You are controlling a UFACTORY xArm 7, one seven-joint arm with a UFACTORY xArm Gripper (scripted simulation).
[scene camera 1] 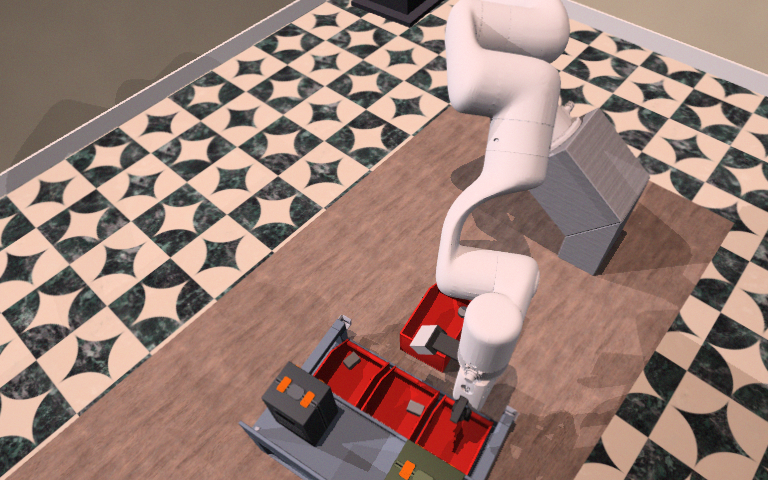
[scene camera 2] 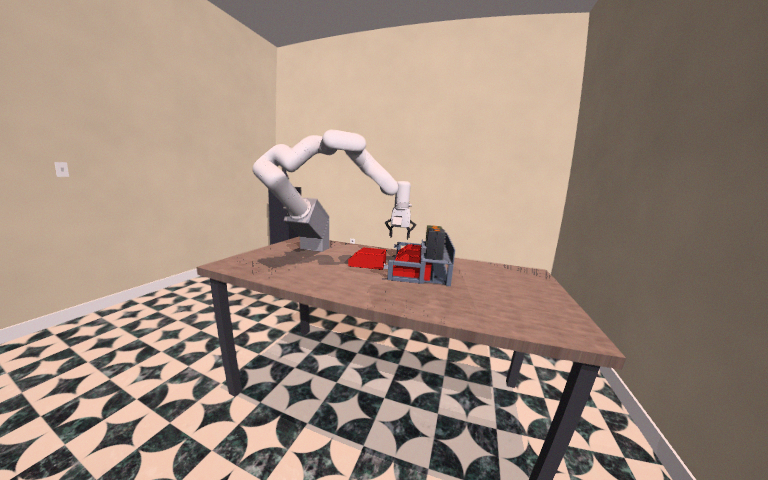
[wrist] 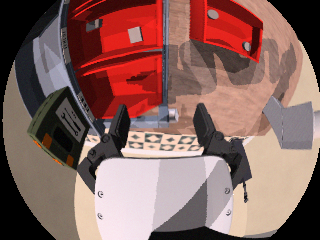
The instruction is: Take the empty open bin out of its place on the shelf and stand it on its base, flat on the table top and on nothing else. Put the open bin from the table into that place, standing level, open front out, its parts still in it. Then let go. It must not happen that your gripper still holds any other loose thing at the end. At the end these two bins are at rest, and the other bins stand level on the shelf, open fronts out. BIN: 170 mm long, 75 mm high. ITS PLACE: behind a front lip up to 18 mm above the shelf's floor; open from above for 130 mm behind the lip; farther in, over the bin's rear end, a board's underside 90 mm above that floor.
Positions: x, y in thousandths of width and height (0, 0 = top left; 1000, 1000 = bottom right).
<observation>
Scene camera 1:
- gripper: 615, 822
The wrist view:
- gripper: 505, 465
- olive box: 183, 531
</observation>
